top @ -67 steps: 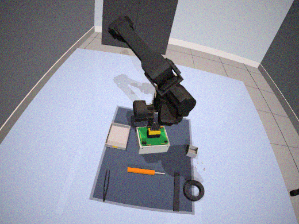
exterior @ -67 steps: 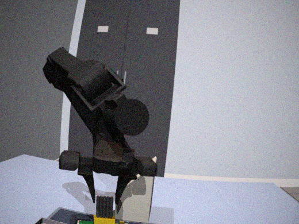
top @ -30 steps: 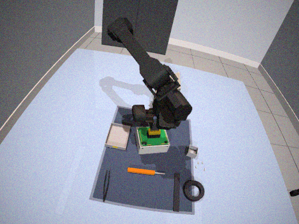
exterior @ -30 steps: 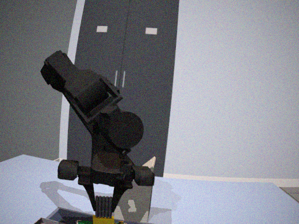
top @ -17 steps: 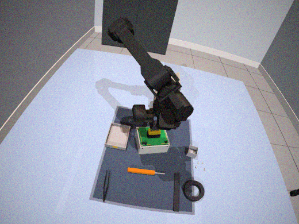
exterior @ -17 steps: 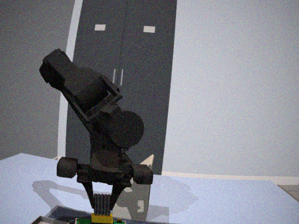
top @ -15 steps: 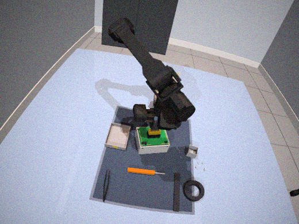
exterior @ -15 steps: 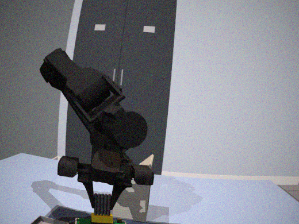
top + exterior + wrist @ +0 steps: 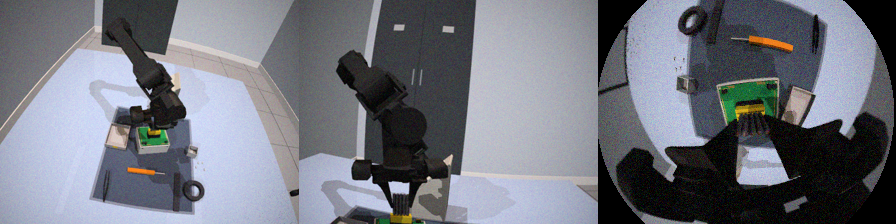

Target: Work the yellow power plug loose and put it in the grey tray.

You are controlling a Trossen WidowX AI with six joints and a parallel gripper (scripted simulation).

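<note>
Now: gripper tip 20 mm above the yellow power plug. From my gripper tip the other things lie so: dark mat: 50 mm ahead, 10 mm to the right, 110 mm below; grey tray: 20 mm behind, 140 mm to the right, 110 mm below; black bar: 210 mm ahead, 90 mm to the left, 110 mm below.
</note>
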